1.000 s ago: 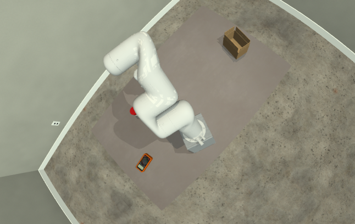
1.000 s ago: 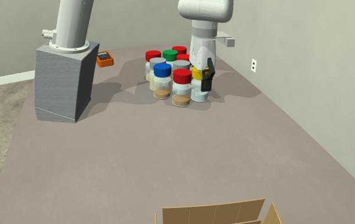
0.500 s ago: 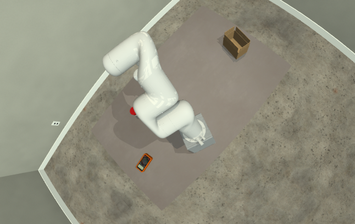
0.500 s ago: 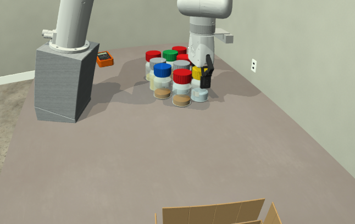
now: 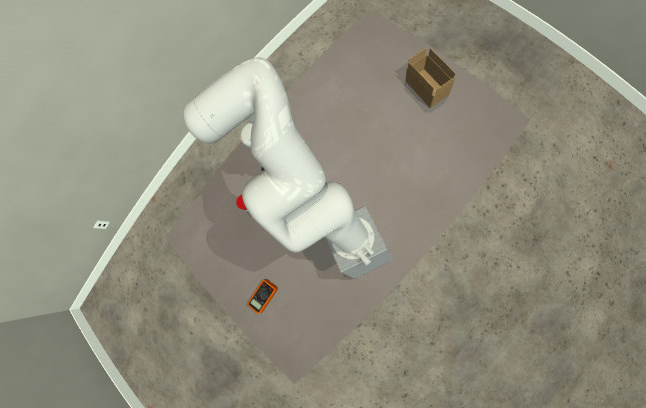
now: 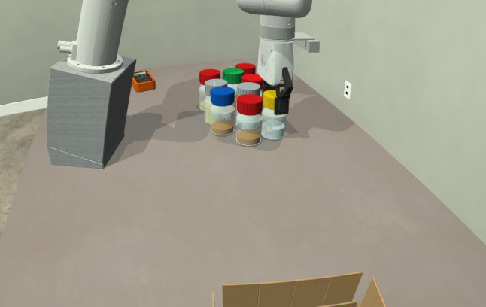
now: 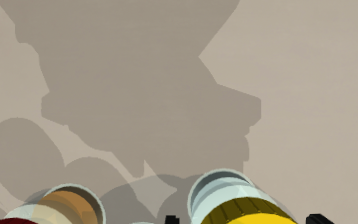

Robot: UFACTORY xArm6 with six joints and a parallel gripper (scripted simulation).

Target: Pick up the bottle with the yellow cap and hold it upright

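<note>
Right now my hand is 40 mm above the yellow-capped bottle. From my hand the other things lie so: red-capped bottle: 60 mm behind, 20 mm to the right, 40 mm below; then blue-capped bottle: 110 mm behind, 40 mm to the left, 40 mm below; then grey-capped bottle: 50 mm behind, 60 mm to the left, 40 mm below.
</note>
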